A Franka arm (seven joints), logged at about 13 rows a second.
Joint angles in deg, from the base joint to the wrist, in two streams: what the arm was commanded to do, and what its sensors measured. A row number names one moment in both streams.
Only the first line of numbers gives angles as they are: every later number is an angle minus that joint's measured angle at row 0.
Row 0, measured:
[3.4 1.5 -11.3 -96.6 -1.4 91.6 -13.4]
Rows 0 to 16, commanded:
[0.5 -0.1 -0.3 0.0 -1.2 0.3 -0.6]
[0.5 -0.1 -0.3 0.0 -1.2 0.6 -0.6]
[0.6 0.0 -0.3 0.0 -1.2 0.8 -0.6]
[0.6 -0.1 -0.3 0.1 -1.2 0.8 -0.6]
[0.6 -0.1 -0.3 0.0 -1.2 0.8 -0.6]
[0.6 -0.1 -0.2 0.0 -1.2 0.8 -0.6]
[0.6 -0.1 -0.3 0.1 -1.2 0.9 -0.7]
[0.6 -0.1 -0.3 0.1 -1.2 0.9 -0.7]
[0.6 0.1 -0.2 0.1 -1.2 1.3 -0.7]
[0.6 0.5 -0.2 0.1 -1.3 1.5 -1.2]
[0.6 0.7 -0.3 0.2 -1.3 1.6 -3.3]
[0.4 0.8 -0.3 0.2 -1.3 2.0 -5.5]
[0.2 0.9 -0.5 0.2 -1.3 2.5 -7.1]
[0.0 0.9 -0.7 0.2 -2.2 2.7 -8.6]
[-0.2 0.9 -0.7 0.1 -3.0 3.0 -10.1]
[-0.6 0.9 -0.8 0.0 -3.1 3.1 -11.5]
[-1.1 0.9 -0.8 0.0 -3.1 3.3 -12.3]
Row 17, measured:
[-0.5 1.0 -0.6 0.0 -2.0 2.6 -9.9]
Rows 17 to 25, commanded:
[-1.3 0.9 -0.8 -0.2 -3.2 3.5 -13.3]
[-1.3 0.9 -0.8 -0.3 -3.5 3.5 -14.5]
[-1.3 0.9 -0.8 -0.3 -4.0 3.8 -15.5]
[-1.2 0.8 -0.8 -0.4 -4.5 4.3 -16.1]
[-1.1 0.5 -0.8 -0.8 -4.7 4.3 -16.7]
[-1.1 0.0 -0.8 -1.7 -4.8 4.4 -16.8]
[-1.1 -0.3 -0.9 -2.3 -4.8 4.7 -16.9]
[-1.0 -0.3 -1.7 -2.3 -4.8 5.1 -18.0]
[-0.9 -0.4 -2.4 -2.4 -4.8 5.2 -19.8]
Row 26, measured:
[-1.3 1.0 -1.2 -0.9 -3.4 4.0 -17.1]
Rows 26 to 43, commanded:
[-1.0 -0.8 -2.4 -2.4 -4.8 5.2 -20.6]
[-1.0 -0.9 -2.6 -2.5 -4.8 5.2 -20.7]
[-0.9 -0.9 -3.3 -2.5 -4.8 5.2 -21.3]
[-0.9 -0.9 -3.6 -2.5 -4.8 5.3 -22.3]
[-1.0 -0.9 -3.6 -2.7 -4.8 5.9 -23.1]
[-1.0 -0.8 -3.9 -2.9 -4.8 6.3 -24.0]
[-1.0 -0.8 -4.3 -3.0 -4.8 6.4 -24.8]
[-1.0 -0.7 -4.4 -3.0 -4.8 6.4 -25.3]
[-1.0 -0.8 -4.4 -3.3 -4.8 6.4 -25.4]
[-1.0 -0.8 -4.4 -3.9 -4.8 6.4 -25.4]
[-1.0 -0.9 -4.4 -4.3 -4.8 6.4 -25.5]
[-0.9 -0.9 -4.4 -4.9 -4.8 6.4 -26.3]
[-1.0 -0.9 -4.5 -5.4 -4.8 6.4 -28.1]
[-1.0 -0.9 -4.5 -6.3 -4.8 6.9 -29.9]
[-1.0 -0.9 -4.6 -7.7 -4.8 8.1 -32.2]
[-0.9 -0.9 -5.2 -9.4 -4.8 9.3 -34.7]
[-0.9 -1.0 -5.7 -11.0 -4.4 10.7 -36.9]
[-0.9 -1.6 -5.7 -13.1 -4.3 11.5 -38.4]
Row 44, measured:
[-1.3 0.8 -5.0 -8.3 -3.5 8.9 -35.1]
